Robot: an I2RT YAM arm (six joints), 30 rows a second.
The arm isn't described. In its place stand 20 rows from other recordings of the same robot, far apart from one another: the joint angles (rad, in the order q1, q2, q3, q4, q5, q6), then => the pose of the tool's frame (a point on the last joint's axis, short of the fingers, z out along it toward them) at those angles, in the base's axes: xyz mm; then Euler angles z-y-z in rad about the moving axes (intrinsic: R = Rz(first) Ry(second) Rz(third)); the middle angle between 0 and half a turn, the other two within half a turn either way.
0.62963 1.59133 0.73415 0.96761 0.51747 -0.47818 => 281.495, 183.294, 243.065, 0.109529, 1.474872, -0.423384
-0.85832 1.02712 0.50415 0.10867 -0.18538 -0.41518 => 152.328, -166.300, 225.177, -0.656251, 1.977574, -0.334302
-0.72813 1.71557 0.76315 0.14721 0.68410 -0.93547 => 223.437, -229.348, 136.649, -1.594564, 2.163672, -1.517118
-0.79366 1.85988 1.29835 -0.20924 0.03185 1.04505 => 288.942, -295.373, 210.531, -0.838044, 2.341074, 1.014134
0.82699 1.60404 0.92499 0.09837 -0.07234 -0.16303 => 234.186, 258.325, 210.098, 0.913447, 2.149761, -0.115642
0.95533 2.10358 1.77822 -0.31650 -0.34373 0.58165 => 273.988, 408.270, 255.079, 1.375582, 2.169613, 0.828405
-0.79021 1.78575 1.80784 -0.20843 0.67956 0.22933 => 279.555, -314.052, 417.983, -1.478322, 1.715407, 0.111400
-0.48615 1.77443 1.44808 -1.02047 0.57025 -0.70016 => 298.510, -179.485, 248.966, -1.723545, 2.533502, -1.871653
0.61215 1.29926 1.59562 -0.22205 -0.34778 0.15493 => 216.585, 166.895, 504.741, 0.960816, 1.500943, 0.129563
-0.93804 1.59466 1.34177 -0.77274 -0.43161 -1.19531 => 209.326, -260.256, 283.297, -0.211798, 2.460092, -0.591476
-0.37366 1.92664 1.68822 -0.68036 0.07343 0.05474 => 399.988, -159.632, 274.364, -0.494303, 2.486054, -0.041069
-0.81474 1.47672 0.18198 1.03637 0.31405 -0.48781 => 145.665, -170.504, 129.406, -1.138844, 1.816262, -0.569268
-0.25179 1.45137 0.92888 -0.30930 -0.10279 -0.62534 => 295.804, -72.323, 224.481, -0.099823, 2.396812, -0.513212
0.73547 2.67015 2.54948 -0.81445 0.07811 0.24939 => 425.008, 380.809, 175.370, 0.604398, 2.501795, 0.144027
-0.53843 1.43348 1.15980 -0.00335 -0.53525 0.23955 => 298.280, -157.011, 337.952, 0.014031, 1.808271, 0.383576
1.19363 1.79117 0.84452 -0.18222 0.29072 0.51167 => 125.796, 289.855, 109.653, 0.583187, 2.617940, -0.033029
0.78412 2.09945 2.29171 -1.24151 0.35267 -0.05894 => 317.155, 298.978, 354.041, 0.147863, 2.521262, -0.600171
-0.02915 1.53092 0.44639 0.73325 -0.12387 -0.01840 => 279.675, -3.754, 151.112, 0.102686, 1.919270, 0.026849
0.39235 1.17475 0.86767 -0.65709 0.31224 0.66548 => 217.935, 78.348, 251.572, -0.122858, 2.468426, 0.248716
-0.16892 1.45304 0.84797 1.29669 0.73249 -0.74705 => 293.697, -74.239, 349.737, -1.031546, 1.076740, -0.241336
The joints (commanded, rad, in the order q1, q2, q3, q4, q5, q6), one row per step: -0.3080, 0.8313, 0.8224, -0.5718, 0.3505, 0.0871; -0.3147, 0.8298, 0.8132, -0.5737, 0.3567, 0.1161; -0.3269, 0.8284, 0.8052, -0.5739, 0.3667, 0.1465; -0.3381, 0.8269, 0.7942, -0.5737, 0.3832, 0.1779; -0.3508, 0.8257, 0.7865, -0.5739, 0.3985, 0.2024; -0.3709, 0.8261, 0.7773, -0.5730, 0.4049, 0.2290; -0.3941, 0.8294, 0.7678, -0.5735, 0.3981, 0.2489; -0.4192, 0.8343, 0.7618, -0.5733, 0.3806, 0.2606; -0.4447, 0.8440, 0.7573, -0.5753, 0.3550, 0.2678; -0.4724, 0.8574, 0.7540, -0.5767, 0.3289, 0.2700
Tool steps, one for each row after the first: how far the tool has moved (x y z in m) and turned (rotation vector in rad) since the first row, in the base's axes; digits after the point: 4 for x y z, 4 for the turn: -0.0010, -0.0012, -0.0030, 0.0182, -0.0063, -0.0269; -0.0023, -0.0033, -0.0054, 0.0340, -0.0159, -0.0633; -0.0038, -0.0055, -0.0087, 0.0471, -0.0230, -0.1046; -0.0053, -0.0079, -0.0110, 0.0553, -0.0293, -0.1428; -0.0069, -0.0112, -0.0140, 0.0699, -0.0367, -0.1823; -0.0082, -0.0149, -0.0178, 0.0890, -0.0378, -0.2110; -0.0092, -0.0186, -0.0207, 0.1089, -0.0383, -0.2289; -0.0095, -0.0225, -0.0241, 0.1329, -0.0324, -0.2388; -0.0096, -0.0271, -0.0276, 0.1554, -0.0225, -0.2483
